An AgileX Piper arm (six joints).
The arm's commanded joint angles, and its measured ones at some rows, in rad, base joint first. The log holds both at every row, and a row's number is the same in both.
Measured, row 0: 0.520 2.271 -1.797 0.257 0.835 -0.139
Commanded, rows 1 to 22: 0.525 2.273 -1.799 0.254 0.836 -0.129; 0.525 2.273 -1.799 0.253 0.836 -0.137; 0.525 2.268 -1.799 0.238 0.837 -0.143; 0.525 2.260 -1.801 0.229 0.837 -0.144; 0.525 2.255 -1.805 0.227 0.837 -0.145; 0.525 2.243 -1.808 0.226 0.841 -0.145; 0.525 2.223 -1.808 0.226 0.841 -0.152; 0.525 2.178 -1.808 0.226 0.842 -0.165; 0.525 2.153 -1.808 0.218 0.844 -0.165; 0.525 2.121 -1.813 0.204 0.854 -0.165; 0.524 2.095 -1.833 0.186 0.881 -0.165; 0.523 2.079 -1.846 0.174 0.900 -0.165; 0.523 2.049 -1.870 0.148 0.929 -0.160; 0.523 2.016 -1.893 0.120 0.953 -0.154; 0.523 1.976 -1.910 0.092 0.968 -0.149; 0.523 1.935 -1.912 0.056 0.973 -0.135; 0.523 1.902 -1.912 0.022 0.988 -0.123; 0.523 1.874 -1.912 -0.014 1.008 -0.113; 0.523 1.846 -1.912 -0.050 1.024 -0.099; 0.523 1.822 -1.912 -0.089 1.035 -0.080; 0.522 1.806 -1.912 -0.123 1.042 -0.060; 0.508 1.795 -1.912 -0.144 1.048 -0.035
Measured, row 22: 0.518 1.818 -1.909 -0.098 1.030 -0.076
